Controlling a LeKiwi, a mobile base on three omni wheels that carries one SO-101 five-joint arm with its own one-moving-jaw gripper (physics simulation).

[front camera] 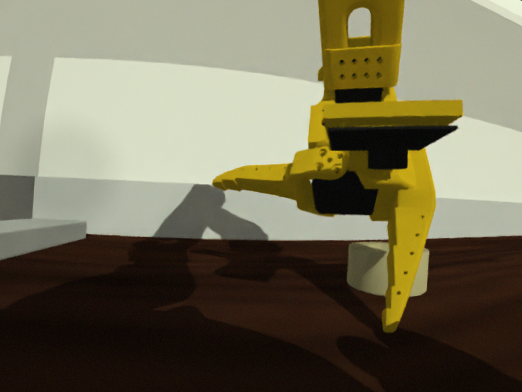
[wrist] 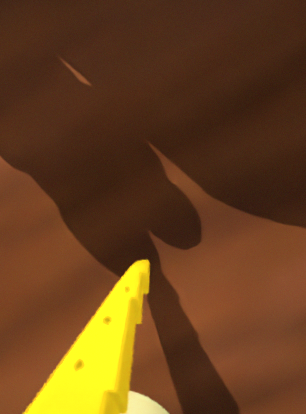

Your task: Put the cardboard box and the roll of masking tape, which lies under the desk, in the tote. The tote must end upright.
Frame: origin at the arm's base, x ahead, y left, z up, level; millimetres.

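Seen in the pictures: hand, its tool point: (front camera: 383, 321) (wrist: 149, 272).
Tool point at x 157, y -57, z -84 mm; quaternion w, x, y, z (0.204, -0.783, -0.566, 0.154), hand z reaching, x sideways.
Note:
Pixels of each thing's top centre, then the offset from my tool point to it. "spot": a spot on its surface instead. Level surfaces: height alone.
- masking tape, centre of its top: (front camera: 387, 246) 24 mm up, 73 mm ahead, 39 mm right
- grey lower band, a spot on its surface: (front camera: 120, 210) spot: 35 mm up, 269 mm ahead, 283 mm left
- floor, height of its surface: 5 mm down
The roll of masking tape (front camera: 366, 274) (wrist: 143, 404), pale cream, lies flat on the dark brown floor, right of centre in the front view; a small part of it shows at the bottom edge of the wrist view. My gripper (front camera: 302, 256) is fully open and empty. Its fixed jaw (wrist: 107, 340) points down, in front of the roll in the front view, and hides part of it. The jaw's tip is close to the floor, on the near side of the roll. The moving jaw is swung out to the left. The cardboard box and the tote do not show.
A pale wall panel (front camera: 175, 120) with a grey lower band (front camera: 120, 210) stands behind the roll. A grey slab (front camera: 45, 235) juts in at the left edge. Shadows of the arm fall across the floor (front camera: 280, 310) (wrist: 250, 280).

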